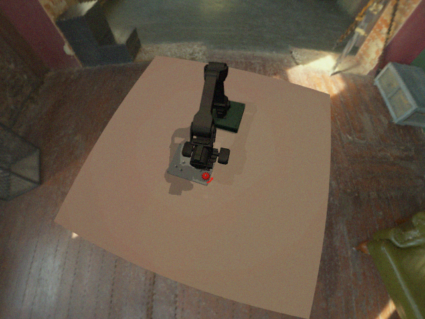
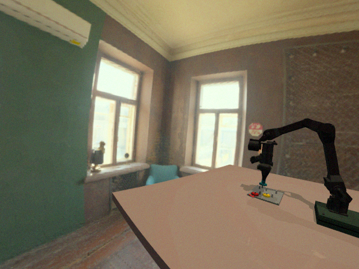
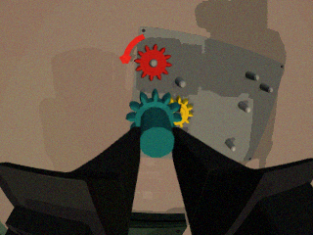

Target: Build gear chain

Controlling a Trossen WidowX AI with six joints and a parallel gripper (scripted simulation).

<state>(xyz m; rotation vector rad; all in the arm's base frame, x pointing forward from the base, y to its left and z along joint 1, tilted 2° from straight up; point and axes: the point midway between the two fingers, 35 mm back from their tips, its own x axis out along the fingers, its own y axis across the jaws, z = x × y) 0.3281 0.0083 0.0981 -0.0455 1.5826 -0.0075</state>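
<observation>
The yellow striped gear is 9 cm below my gripper tip, 3 cm to the right of it and 2 cm behind it. Also, from my gripper tip: red gear: 9 cm below, 4 cm ahead; teal gear: 1 cm below.
</observation>
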